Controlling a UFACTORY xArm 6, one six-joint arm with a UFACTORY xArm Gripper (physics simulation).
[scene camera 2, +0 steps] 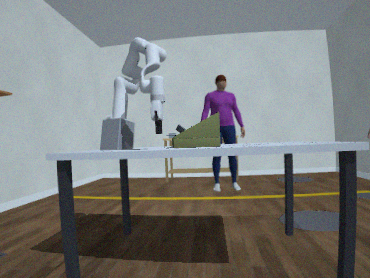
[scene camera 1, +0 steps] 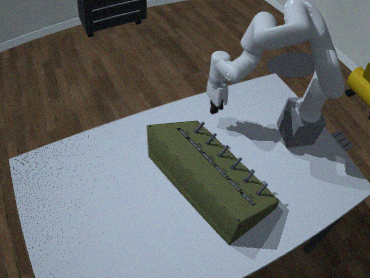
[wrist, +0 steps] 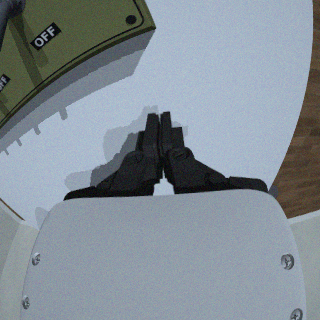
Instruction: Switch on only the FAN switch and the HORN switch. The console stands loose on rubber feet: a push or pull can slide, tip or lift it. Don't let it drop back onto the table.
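Frame: origin at the arm's base, x back, y left, z down, level; millimetres.
Where they show: gripper, fingertip midpoint: (scene camera 2: 159, 133) (scene camera 1: 213, 112) (wrist: 161, 128); arm's base, origin of the base link: (scene camera 2: 118, 121) (scene camera 1: 307, 110).
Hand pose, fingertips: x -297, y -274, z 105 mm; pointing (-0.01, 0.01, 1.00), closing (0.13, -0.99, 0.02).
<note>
Each offset is from my fingertips to the top centre of the thing. "*": to the spot under its first point.
The olive wedge-shaped console (scene camera 1: 190, 185) (scene camera 2: 197, 137) (wrist: 95, 25) sits on the table. Several grey lever switches stand in a row along its lower side, all leaning alike; the lever nearest the console's far end {* dx -121, dy +65, dz -36 mm} (scene camera 1: 200, 127) is closest to the gripper. The label strip {* dx -188, dy +251, dz -50 mm} (scene camera 1: 215, 165) is too blurred to read, so FAN and HORN cannot be told apart. An OFF label {* dx -101, dy +58, dz +3 mm} (wrist: 45, 36) shows in the wrist view. My gripper (scene camera 1: 215, 110) (scene camera 2: 159, 132) (wrist: 161, 128) is shut and empty, above the table beside the console's far, low-side corner, apart from the levers.
The white table (scene camera 1: 90, 200) (scene camera 2: 300, 149) carries the grey robot base (scene camera 1: 300, 125) (scene camera 2: 117, 134) on the console's lever side. A dark cabinet (scene camera 1: 112, 14) and a yellow object (scene camera 1: 361, 86) stand off the table. A person (scene camera 2: 222, 107) stands behind the table.
</note>
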